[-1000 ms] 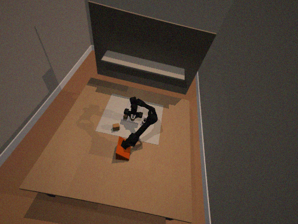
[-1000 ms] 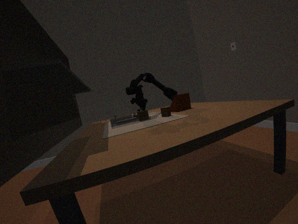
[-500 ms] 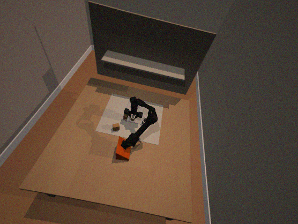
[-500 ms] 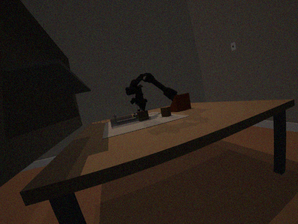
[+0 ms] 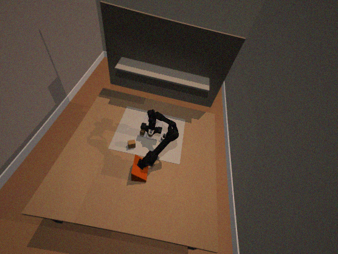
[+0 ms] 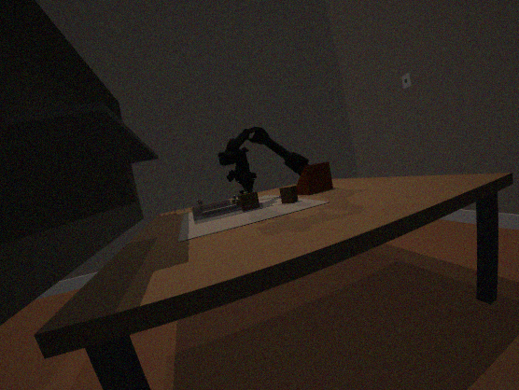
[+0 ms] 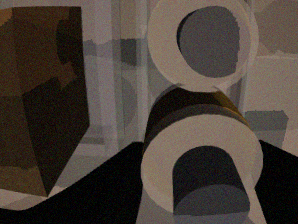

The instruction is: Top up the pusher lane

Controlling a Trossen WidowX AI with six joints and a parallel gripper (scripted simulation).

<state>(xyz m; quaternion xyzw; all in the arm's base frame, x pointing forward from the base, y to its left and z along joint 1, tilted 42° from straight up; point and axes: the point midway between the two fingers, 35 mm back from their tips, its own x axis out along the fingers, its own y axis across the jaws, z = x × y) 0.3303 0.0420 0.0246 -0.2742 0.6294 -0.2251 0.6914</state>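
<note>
My gripper tip is now 6 cm short of the white mat, 1 cm to the right of it and 6 cm above it. Also, from my gripper tip: wall panel: 62 cm ahead, 4 cm to the left, 34 cm above; lane: 15 cm ahead, 2 cm to the right, 4 cm below; pusher plate: 15 cm ahead, 3 cm to the right, 1 cm below.
</note>
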